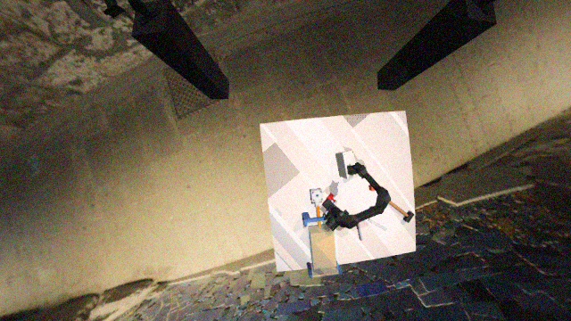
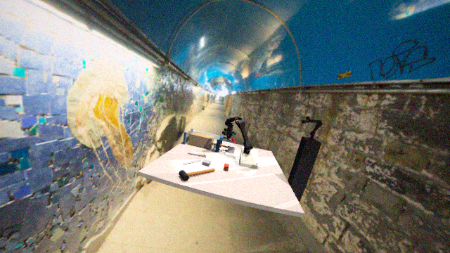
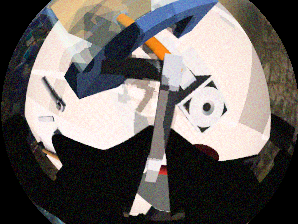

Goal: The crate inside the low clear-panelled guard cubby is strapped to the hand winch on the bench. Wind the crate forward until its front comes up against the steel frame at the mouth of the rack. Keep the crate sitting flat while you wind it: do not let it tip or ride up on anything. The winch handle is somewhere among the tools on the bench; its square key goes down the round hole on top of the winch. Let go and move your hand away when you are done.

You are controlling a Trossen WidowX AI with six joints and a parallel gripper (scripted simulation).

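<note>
The dark red knob is 60 mm behind my gripper tip. Round my gripper tip: winch handle (10 mm behind); hand winch (70 mm behind, 90 mm to the right, 150 mm below); blue steel frame (100 mm ahead, 60 mm to the right, 80 mm below).
</note>
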